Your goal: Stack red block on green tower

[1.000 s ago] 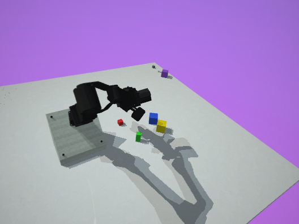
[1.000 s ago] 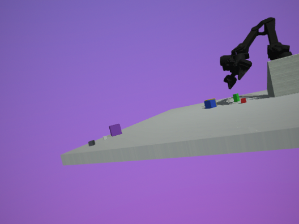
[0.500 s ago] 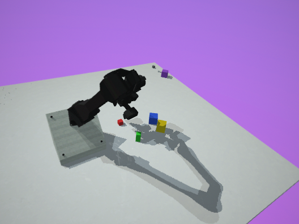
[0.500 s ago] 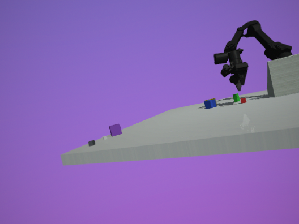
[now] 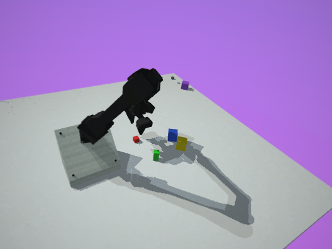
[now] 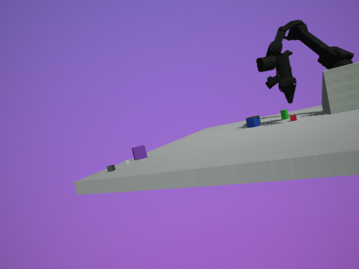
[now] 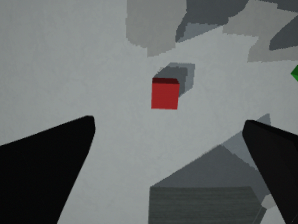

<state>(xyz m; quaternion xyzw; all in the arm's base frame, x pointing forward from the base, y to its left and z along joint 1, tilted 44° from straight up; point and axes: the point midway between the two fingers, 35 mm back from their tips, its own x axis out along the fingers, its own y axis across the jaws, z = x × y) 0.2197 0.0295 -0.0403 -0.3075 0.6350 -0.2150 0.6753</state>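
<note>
My gripper tip is now 60 mm above the red block. From my gripper tip the other things lie so: purple block: 520 mm ahead, 420 mm to the left, 50 mm below; then blue block: 180 mm ahead, 40 mm to the right, 50 mm below; then yellow block: 190 mm ahead, 110 mm to the right, 50 mm below.
</note>
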